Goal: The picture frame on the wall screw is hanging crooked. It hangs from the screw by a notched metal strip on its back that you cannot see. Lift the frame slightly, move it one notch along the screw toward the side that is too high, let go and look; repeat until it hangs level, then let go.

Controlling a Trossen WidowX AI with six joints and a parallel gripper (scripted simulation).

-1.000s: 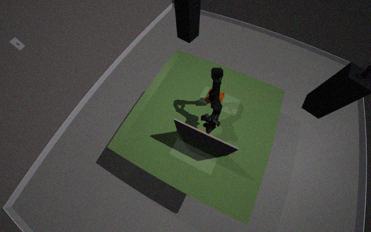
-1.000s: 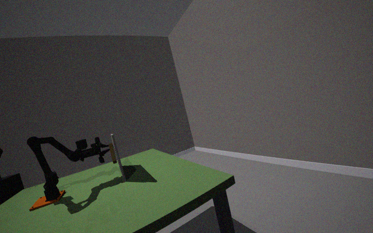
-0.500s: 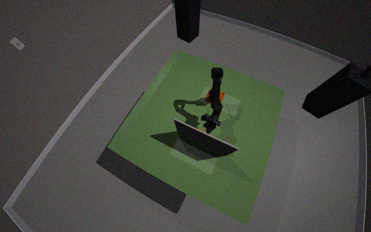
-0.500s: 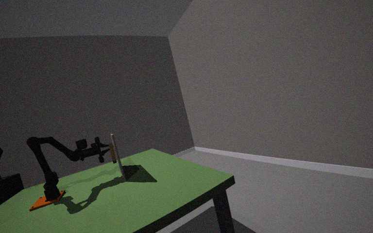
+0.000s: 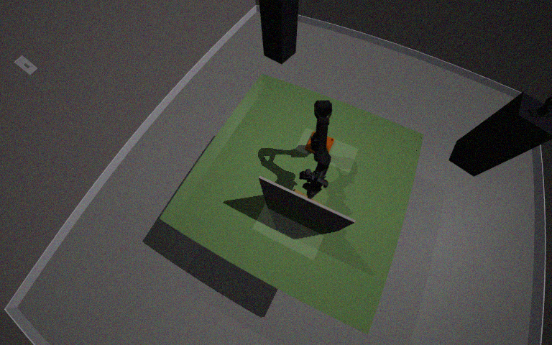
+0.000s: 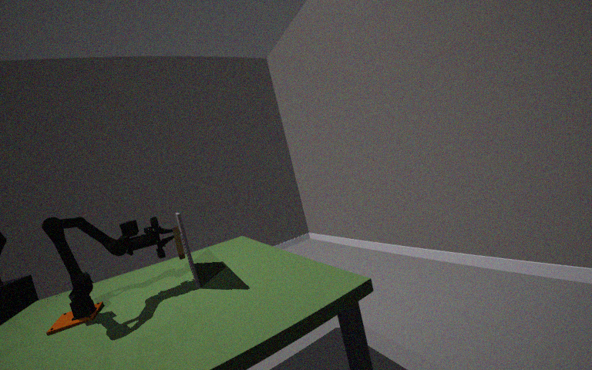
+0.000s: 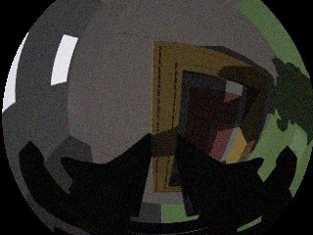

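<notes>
The picture frame lies 5 cm below my gripper tip, 1 cm to the right of it and 1 cm ahead of it. Also, from my gripper tip: wall panel 6 cm below, 2 cm ahead, 1 cm to the right.
</notes>
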